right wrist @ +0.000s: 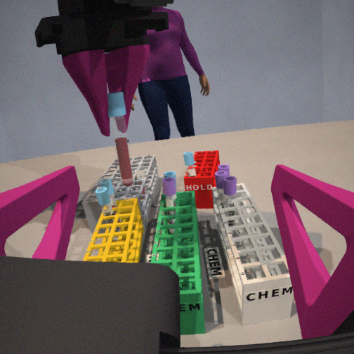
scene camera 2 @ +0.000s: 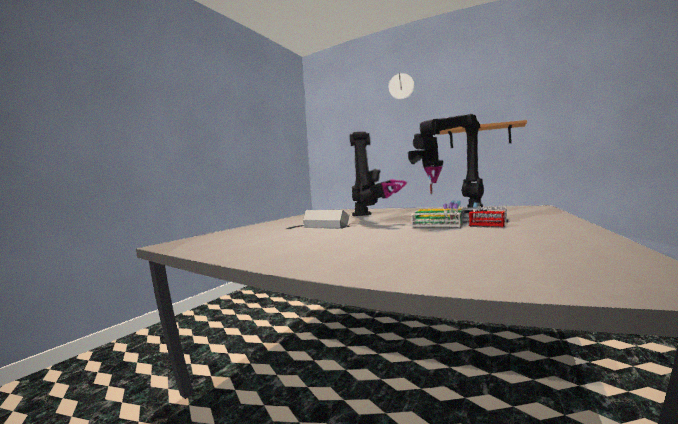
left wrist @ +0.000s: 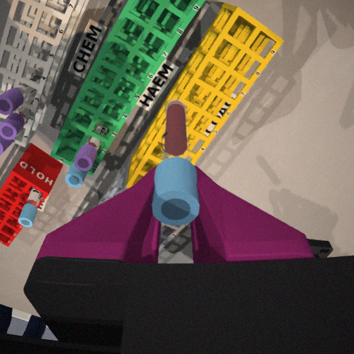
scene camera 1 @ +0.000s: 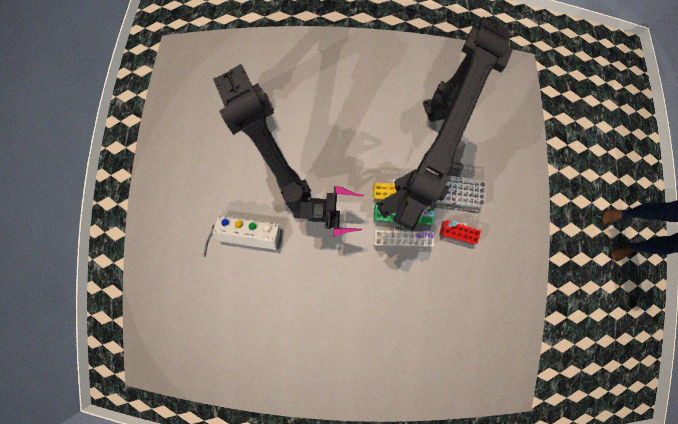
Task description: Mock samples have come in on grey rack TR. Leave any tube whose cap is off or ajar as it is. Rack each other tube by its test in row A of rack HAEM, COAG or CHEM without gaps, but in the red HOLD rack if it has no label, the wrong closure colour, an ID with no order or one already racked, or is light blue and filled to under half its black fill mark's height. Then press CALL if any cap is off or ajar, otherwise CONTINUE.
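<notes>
My left gripper is shut on a light-blue-capped tube with dark red contents, held upright above the racks. My right gripper is open and empty, left of the racks in scene camera 1. White rack reads CHEM and holds three purple-capped tubes. Green rack holds one purple-capped and one light-blue-capped tube. Yellow rack has two light-blue caps at its far end. HOLD rack holds one light-blue-capped tube.
Grey rack stands behind the yellow rack in the right wrist view, partly hidden. A white box with blue, yellow, green and white buttons stands at the left in scene camera 1. A person stands beyond the table.
</notes>
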